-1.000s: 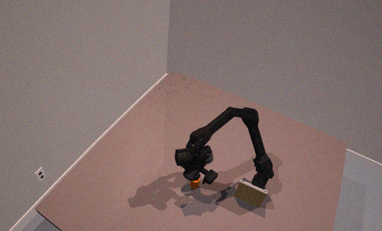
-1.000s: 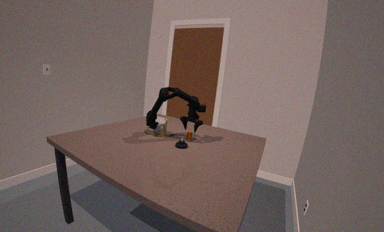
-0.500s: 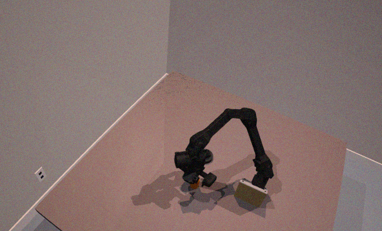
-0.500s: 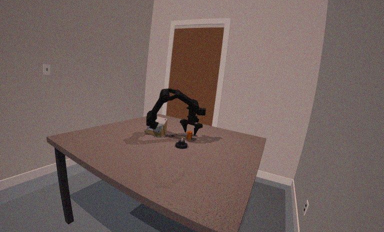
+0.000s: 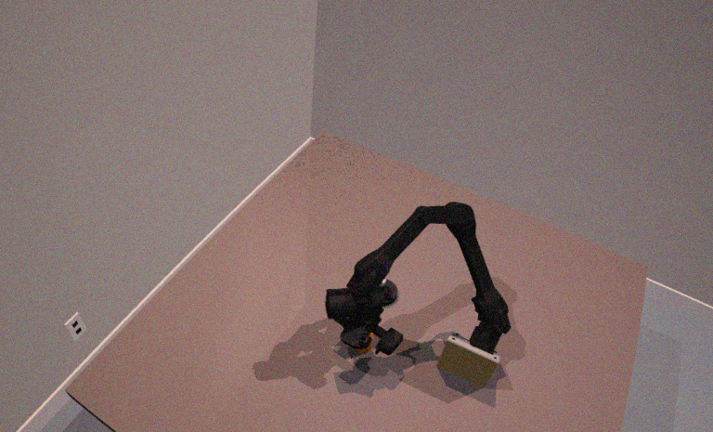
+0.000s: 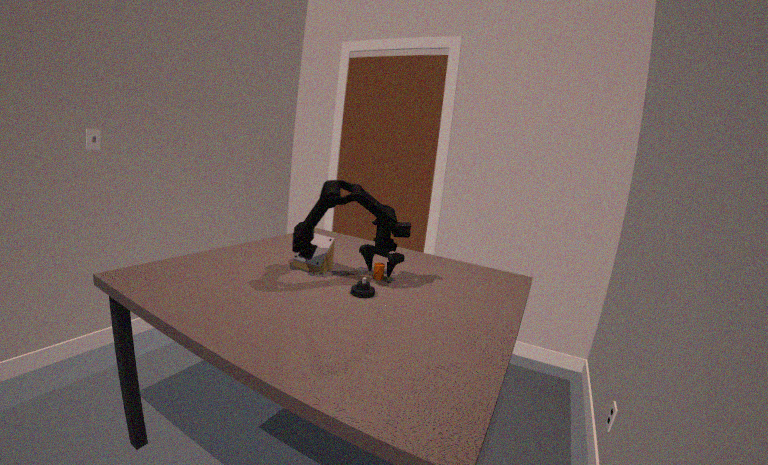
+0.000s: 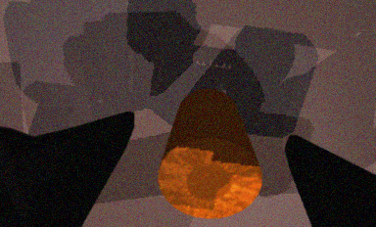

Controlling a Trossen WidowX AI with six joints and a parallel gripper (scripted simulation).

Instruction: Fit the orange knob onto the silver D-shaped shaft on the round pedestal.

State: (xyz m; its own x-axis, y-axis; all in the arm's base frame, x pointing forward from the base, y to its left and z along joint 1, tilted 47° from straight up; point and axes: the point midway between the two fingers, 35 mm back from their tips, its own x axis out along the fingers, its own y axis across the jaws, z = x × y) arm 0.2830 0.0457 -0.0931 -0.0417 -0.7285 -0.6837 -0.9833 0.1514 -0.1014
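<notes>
The orange knob is 2 cm above my gripper tip. The rest, counted from my gripper tip: round pedestal 19 cm to the right, 3 cm ahead, 1 cm above.
</notes>
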